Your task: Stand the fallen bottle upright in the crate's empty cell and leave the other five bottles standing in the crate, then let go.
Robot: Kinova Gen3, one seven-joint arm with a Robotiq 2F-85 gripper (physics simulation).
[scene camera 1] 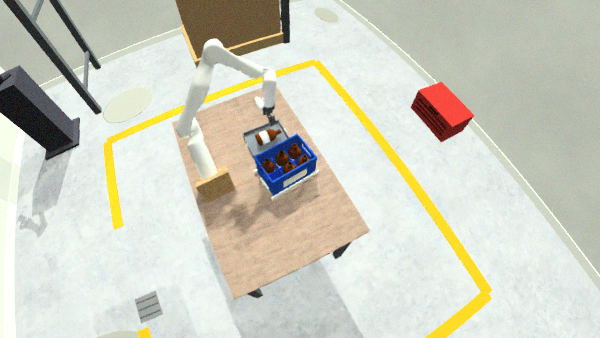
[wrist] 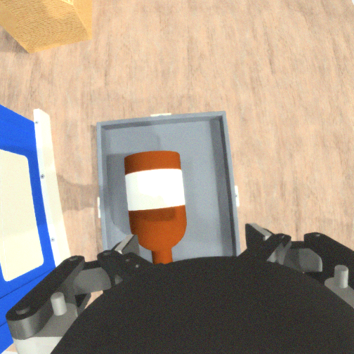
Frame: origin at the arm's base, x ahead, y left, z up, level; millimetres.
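Seen in the pictures: gripper, fingertip midpoint: [scene camera 1: 267, 120]; arm's base, origin of the base link: [scene camera 1: 210, 175].
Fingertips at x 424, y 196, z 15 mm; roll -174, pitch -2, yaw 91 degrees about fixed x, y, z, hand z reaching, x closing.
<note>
Pixels of each thing's top centre, then the offset from my fingertips to it. "pt": a spot on its surface instead. Level surfaces: height alone.
- fallen brown bottle, middle of its top: [scene camera 1: 268, 131] dy -36, dx -13, dz -66 mm
- grey tray, surface spot: [scene camera 1: 251, 143] pt dy -15, dx -127, dz -140 mm
- blue crate, middle of its top: [scene camera 1: 285, 156] dy -297, dx -22, dz +30 mm
- table, its level: dz -145 mm
The fallen brown bottle [scene camera 1: 266, 136] [wrist: 156, 200] with a white label lies on its side in the grey tray [scene camera 1: 251, 143] [wrist: 207, 160]. In the wrist view its neck points toward the gripper and is partly hidden. My gripper [scene camera 1: 271, 120] [wrist: 191, 241] is open and empty, above the neck end of the tray. The blue crate [scene camera 1: 276, 185] [wrist: 17, 131] stands beside the tray. In the scene view five bottles stand in it, among them a back left one [scene camera 1: 268, 165], a back middle one [scene camera 1: 282, 158] and a back right one [scene camera 1: 294, 151]. The front left cell appears empty.
The wooden block [scene camera 1: 215, 185] [wrist: 60, 25] at the arm's base stands on the table [scene camera 1: 280, 240] [wrist: 280, 125]. White strips run along the crate's foot. A red box [scene camera 1: 445, 110] stands on the floor to the right, and a dark cabinet [scene camera 1: 37, 112] at the left.
</note>
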